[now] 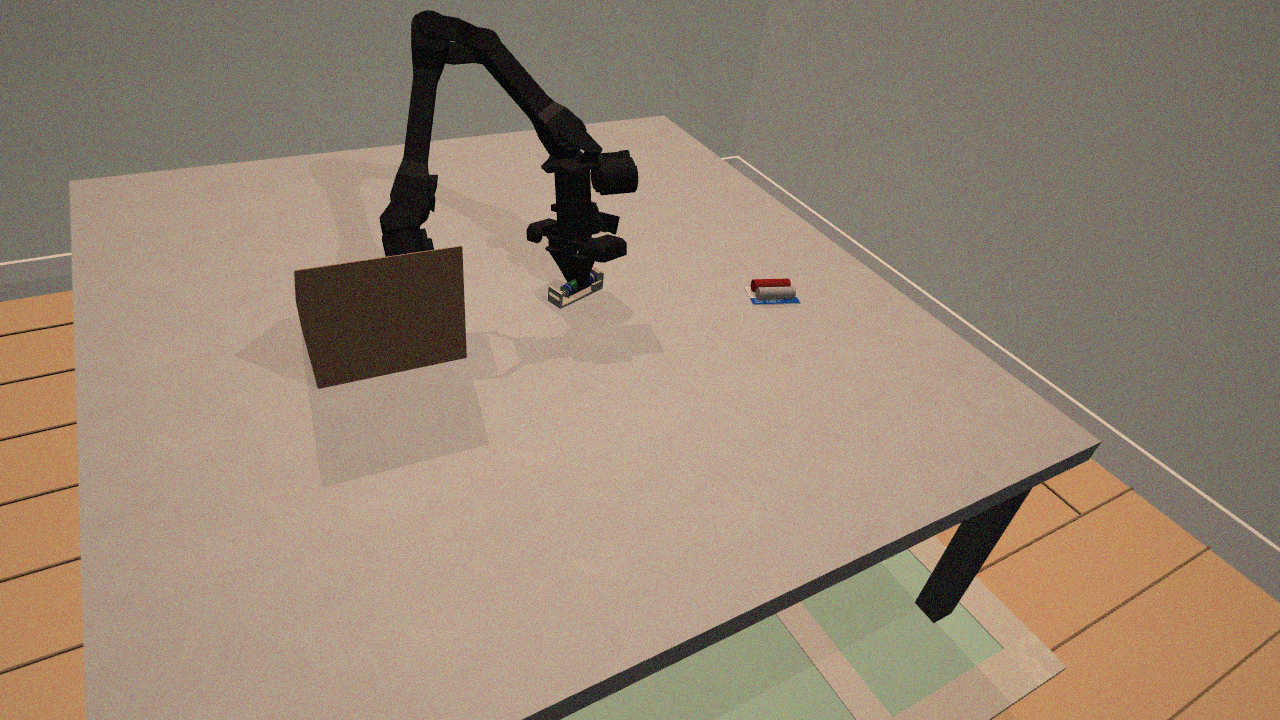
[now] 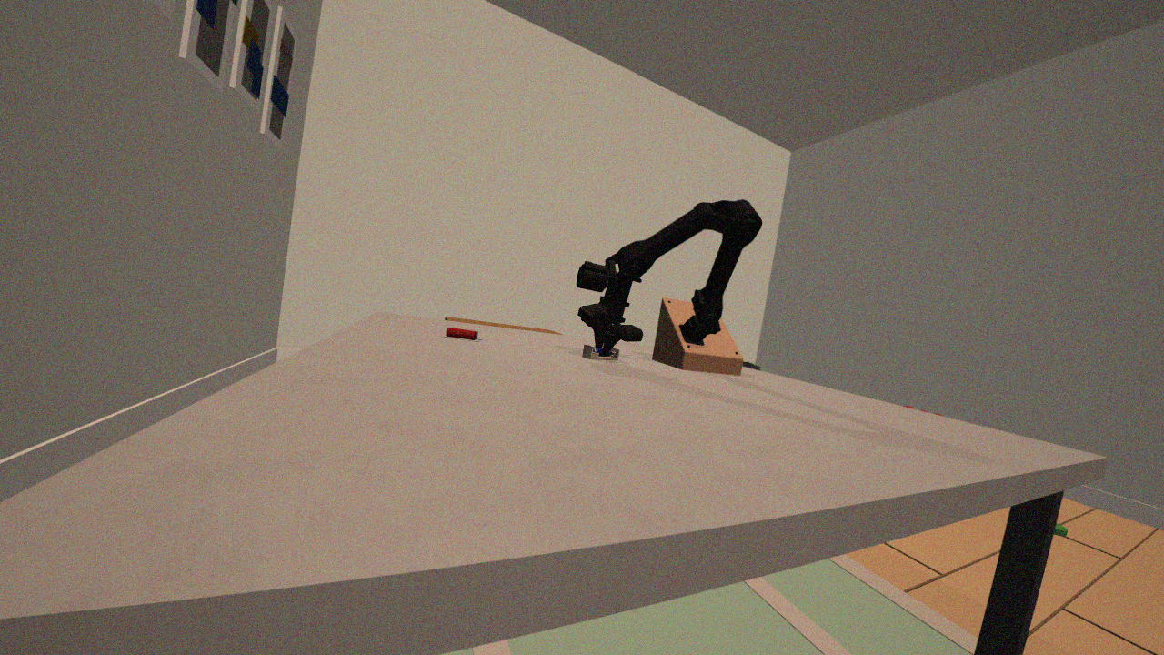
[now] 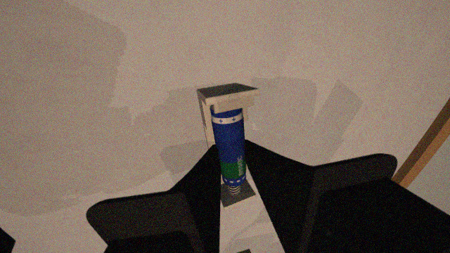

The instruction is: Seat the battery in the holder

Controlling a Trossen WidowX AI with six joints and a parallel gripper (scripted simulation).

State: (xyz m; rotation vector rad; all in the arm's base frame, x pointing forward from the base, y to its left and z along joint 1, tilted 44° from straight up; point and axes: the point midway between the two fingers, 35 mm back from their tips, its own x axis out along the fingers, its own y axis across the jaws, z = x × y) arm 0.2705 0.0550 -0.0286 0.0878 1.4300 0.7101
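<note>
Now: the battery right at my gripper tip.
</note>
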